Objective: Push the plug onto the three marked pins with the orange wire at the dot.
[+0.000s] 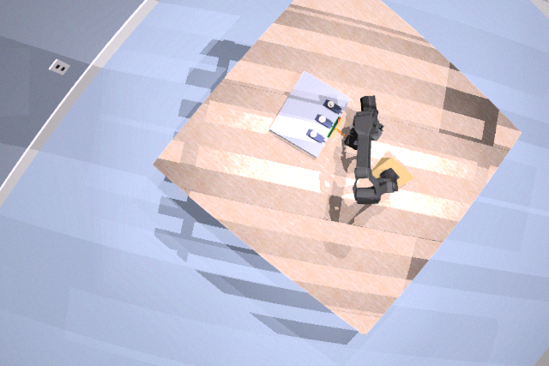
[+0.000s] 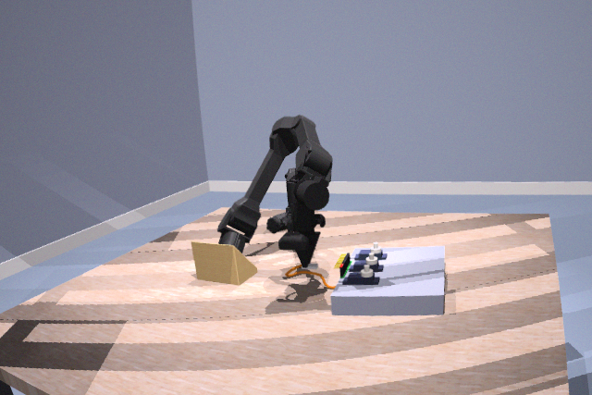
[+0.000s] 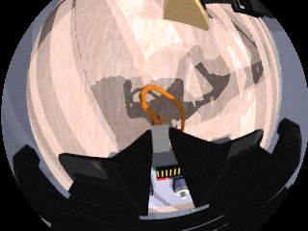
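My gripper tip is 70 mm short of the pin strip, 60 mm to the right of it and 10 mm above it. From my gripper tip the other things lie so: grey printed holder: 230 mm ahead, 90 mm to the left, 50 mm below.
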